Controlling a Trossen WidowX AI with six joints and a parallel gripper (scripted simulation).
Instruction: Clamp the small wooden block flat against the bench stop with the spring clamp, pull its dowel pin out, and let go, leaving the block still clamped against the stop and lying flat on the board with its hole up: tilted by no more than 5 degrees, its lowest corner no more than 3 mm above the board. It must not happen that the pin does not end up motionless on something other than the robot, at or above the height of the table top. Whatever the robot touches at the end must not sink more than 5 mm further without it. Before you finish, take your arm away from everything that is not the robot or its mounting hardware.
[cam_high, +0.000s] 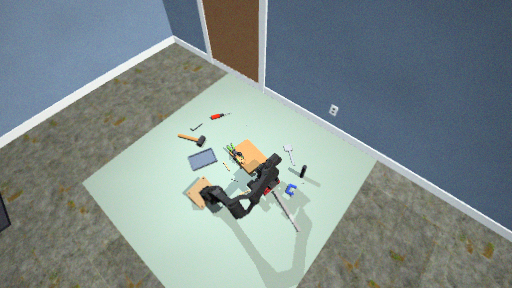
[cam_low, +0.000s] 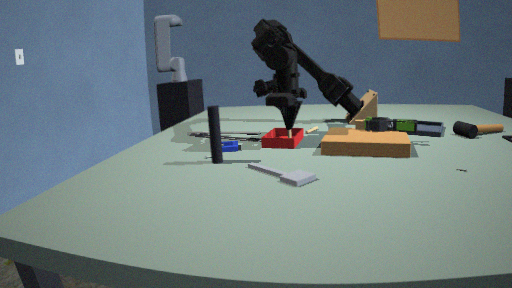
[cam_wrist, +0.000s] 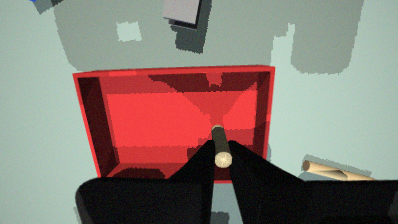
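My hand is 40 mm above the dowel pin. Also, from my hand: small blue object 90 mm ahead, 140 mm to the right, 60 mm below; then red tray 30 mm ahead, 10 mm to the right, 50 mm below; then screw 90 mm behind, 160 mm to the left, 60 mm below.
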